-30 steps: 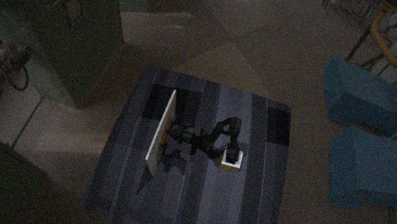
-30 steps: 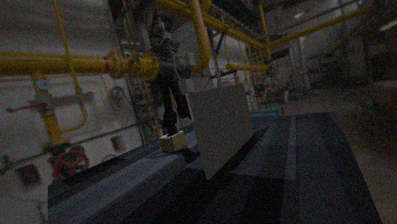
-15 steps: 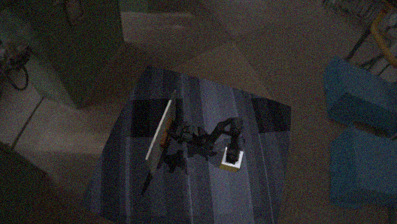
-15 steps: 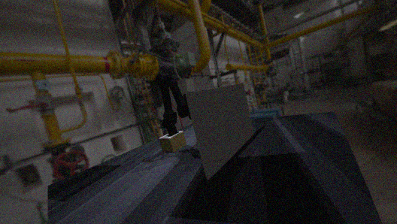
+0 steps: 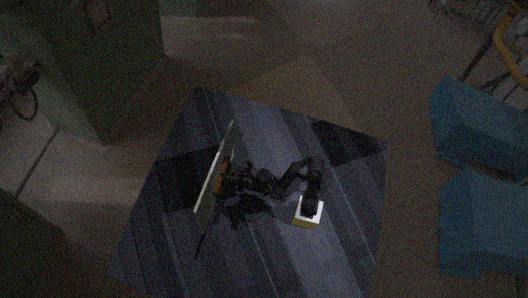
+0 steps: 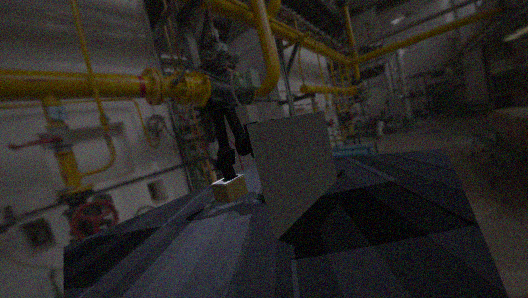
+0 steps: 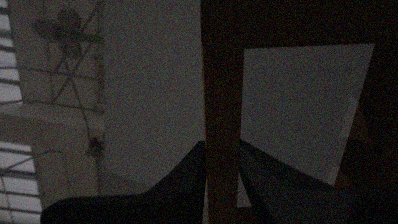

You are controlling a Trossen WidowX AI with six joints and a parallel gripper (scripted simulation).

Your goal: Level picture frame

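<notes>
My gripper tip is 10 mm short of the picture frame, 10 mm to the left of it and 50 mm above it. Also, from my gripper tip: wall panel 20 mm ahead, 70 mm below.
</notes>
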